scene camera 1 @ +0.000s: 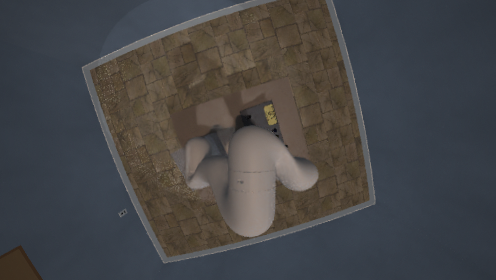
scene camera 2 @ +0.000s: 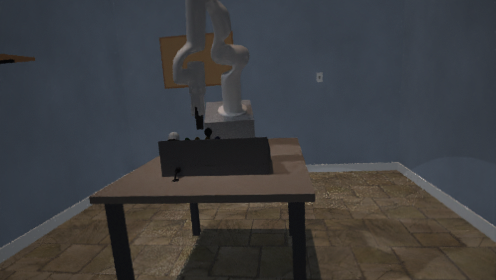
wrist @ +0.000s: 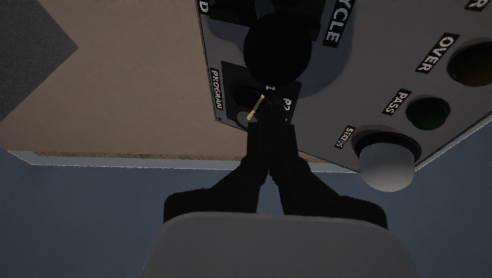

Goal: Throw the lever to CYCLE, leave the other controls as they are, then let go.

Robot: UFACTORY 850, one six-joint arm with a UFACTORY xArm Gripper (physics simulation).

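Observation:
The lever's black ball knob [scene camera 2: 208, 132] [wrist: 277, 49] stands above the grey control box [scene camera 1: 257, 114] [scene camera 2: 215, 156] [wrist: 325, 107]. In the wrist view the knob lies between the partly cut-off HOLD label and the CYCLE label [wrist: 337, 25], and hides part of its slot; the lever's exact position is hard to tell. My gripper [scene camera 2: 199, 127] [wrist: 269, 119] is shut and empty. In scene camera 2 its tips are left of the knob, with a small gap. In the wrist view they overlap the PROGRAM selector [wrist: 256, 107]. The arm hides the gripper in scene camera 1.
A white STATUS dome [scene camera 2: 173, 135] [wrist: 387, 167], a green PASS lamp [wrist: 428, 113] and an amber OVER lamp [wrist: 474, 67] sit on the box. A yellow label [scene camera 1: 270, 114] is at its far end. The box stands on a brown table [scene camera 1: 294, 112] [scene camera 2: 225, 187] [wrist: 125, 80].

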